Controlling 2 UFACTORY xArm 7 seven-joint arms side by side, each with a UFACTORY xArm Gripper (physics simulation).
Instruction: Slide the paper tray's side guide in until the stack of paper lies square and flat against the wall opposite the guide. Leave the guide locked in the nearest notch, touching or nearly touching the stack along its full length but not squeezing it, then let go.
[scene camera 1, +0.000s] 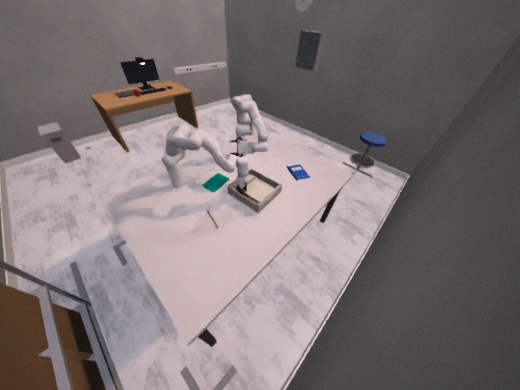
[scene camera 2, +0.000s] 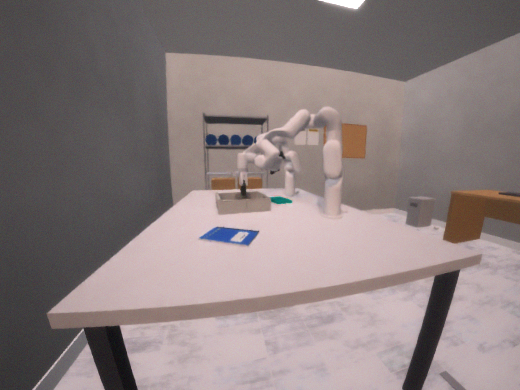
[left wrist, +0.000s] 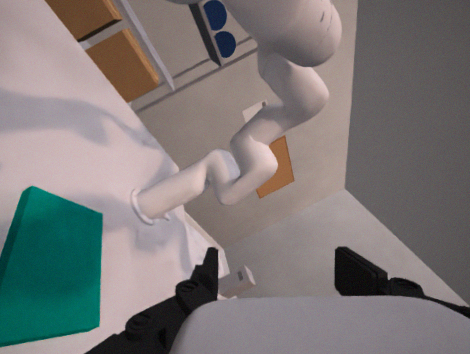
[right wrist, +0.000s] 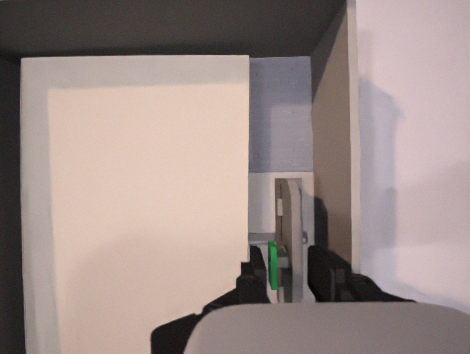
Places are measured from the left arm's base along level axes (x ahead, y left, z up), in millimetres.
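Pixels of known places: left gripper, fingertip midpoint: (scene camera 1: 230, 147) (scene camera 2: 281, 163) (left wrist: 276, 267); right gripper, fingertip midpoint: (scene camera 1: 242, 191) (scene camera 2: 243, 195) (right wrist: 283, 264); left arm's base, link origin: (scene camera 2: 331, 215); right arm's base, link origin: (scene camera 1: 179, 185) (scene camera 2: 289, 195) (left wrist: 144, 206).
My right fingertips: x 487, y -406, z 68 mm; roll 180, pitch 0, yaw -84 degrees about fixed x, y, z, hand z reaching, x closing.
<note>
Ahead of a thing's pixels: the offset from my right fingertips to its middle. Level surfaces: height alone.
The grey paper tray {dx +22, dy +108, dz -21 mm} (scene camera 1: 270, 200) (scene camera 2: 245, 205) (right wrist: 331, 150) stands on the table. The cream paper stack {dx +12, dy +132, dz -39 mm} (scene camera 1: 262, 190) (right wrist: 145, 165) lies flat in it, its left edge at the left wall in the right wrist view, its edges looking straight. The upright grey side guide {dx +3, dy +3, dz -25 mm} (right wrist: 296, 220), with a green tab {dx +3, dy +10, dz +7 mm} (right wrist: 272, 265) on its stack side, stands between stack and right wall, a gap from the stack. My right gripper (scene camera 1: 242, 190) (scene camera 2: 243, 194) (right wrist: 283, 264) is open, fingers either side of guide and tab, gaps showing; the guide's near end is hidden. My left gripper (scene camera 1: 233, 147) (left wrist: 276, 267) is open and empty, above the table.
A teal pad {dx -290, dy -60, dz -59 mm} (scene camera 1: 215, 182) (scene camera 2: 281, 200) (left wrist: 55, 270) lies near the tray. A blue booklet {dx +97, dy +616, dz -64 mm} (scene camera 1: 298, 172) (scene camera 2: 230, 235) lies on the tray's other side. A thin brown stick {dx +18, dy -306, dz -65 mm} (scene camera 1: 213, 219) lies on the table {dz -68 mm} (scene camera 1: 235, 260). The tray walls rise around the right gripper.
</note>
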